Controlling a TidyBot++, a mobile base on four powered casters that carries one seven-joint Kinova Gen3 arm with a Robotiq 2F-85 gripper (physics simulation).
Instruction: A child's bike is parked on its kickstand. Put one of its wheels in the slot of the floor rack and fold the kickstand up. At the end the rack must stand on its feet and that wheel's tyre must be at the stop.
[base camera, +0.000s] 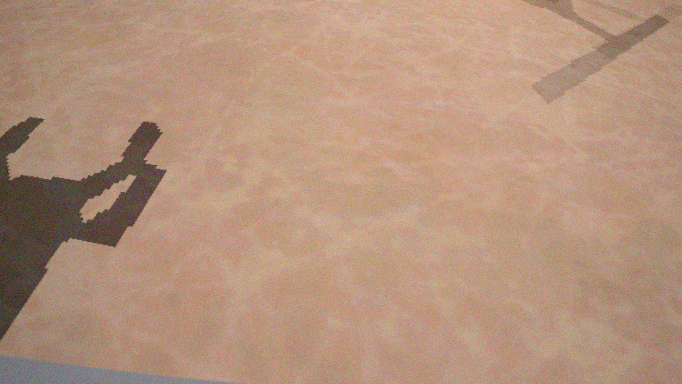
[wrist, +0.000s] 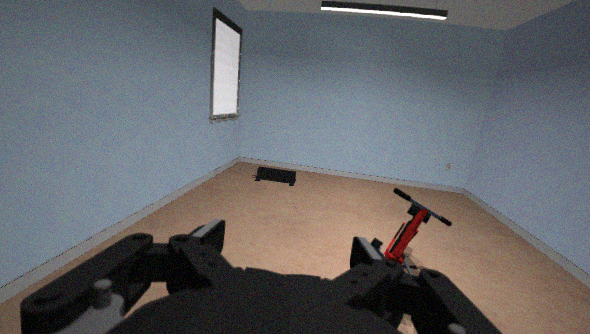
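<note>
The child's bike shows in the wrist view at the right, with a red frame and a dark handlebar; its lower part is largely hidden behind the right finger, and its wheels and kickstand cannot be made out. The black floor rack stands on the floor at the far left, near the back wall and well apart from the bike. My gripper is open with nothing between its fingers; the bike shows beyond its right finger. The base camera view shows neither the bike nor the rack themselves.
Blue walls enclose the wooden-toned floor. A window is in the left wall. A dark gripper-shaped shadow lies at the left, and a bar-shaped shadow lies at the upper right.
</note>
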